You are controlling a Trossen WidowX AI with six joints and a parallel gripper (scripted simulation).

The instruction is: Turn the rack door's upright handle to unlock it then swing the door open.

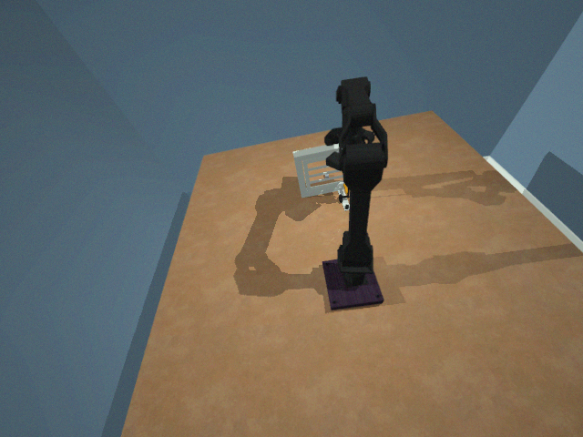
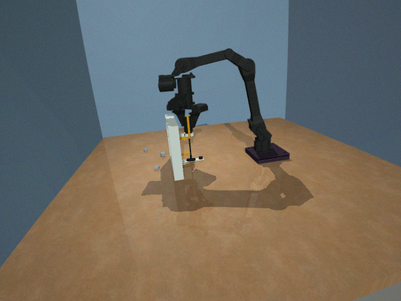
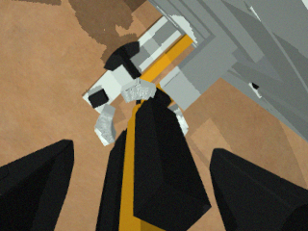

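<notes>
Right now the rack door handle is 10 mm to the left of my gripper tip and 30 mm below it.
</notes>
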